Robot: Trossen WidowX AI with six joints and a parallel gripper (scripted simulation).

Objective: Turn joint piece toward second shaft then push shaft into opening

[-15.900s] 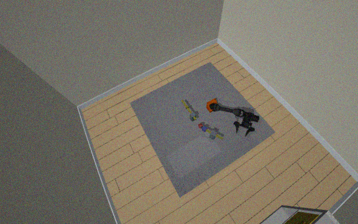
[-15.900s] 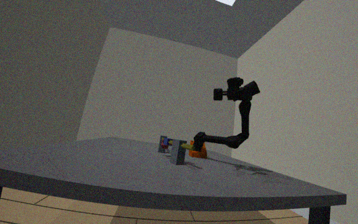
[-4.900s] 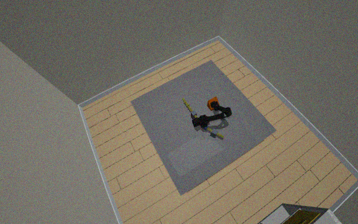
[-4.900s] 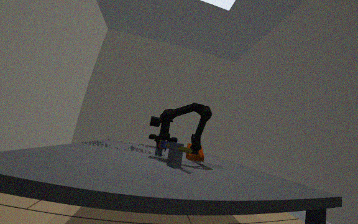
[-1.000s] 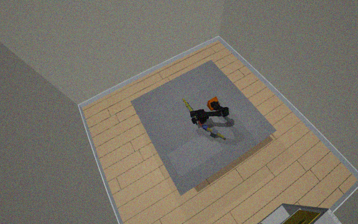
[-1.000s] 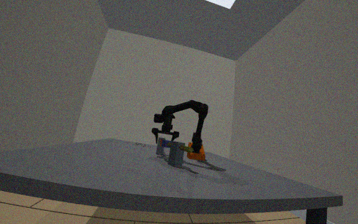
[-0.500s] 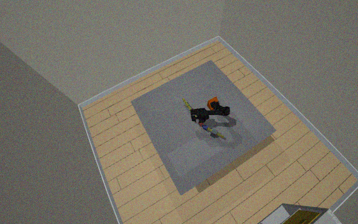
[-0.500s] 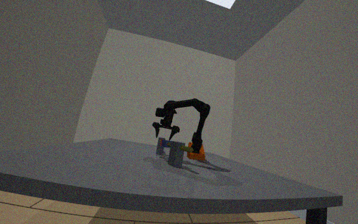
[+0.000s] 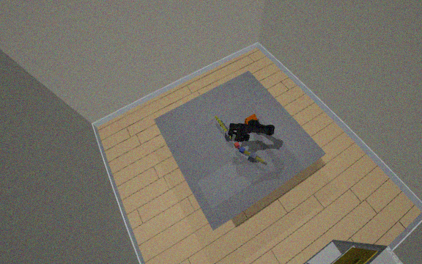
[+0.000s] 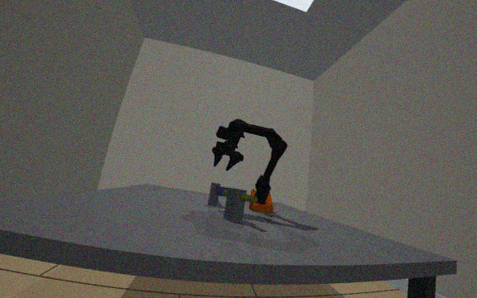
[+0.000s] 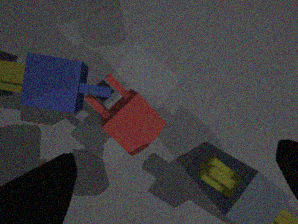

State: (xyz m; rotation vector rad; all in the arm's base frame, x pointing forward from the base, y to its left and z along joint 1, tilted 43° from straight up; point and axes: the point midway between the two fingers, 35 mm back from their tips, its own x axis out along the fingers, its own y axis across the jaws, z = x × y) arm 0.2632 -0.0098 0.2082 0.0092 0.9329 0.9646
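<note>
Now: the red joint piece 10 mm behind my gripper tip, 10 mm to the left of it and 110 mm below it.
</note>
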